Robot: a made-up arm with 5 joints.
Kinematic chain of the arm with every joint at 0, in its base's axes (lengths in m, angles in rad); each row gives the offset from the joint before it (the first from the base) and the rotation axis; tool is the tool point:
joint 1: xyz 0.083 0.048 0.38 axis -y
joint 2: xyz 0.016 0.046 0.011 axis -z
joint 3: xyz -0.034 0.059 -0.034 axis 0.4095 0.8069 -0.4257
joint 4: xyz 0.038 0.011 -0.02 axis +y
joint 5: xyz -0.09 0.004 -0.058 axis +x
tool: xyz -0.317 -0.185 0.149
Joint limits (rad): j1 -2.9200..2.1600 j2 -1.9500..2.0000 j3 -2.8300..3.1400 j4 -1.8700..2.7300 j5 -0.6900..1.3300
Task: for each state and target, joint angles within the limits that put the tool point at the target. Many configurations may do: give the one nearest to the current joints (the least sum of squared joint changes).
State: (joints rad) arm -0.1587 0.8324 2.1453 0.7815 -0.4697
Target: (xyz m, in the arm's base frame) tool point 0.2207 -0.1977 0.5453
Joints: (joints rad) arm 0.0478 0.3969 1.1574 1.1563 -0.6900
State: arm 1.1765 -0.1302 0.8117 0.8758 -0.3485
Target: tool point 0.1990 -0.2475 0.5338
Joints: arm 1.2123 0.2718 1.1174 1.7481 -0.3026
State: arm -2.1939 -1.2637 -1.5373 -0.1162 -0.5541
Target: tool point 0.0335 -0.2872 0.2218
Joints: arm -1.8462 -1.5656 -1.2327 0.4266 -0.3374
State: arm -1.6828 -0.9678 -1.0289 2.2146 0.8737
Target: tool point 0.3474 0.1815 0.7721
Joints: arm -0.9531 -0.6772 -1.3886 2.6360 0.6330
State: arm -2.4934 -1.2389 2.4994 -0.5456 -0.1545
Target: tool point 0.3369 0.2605 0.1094
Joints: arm -2.4716 -1.1117 2.8167 -1.0544 -0.5422
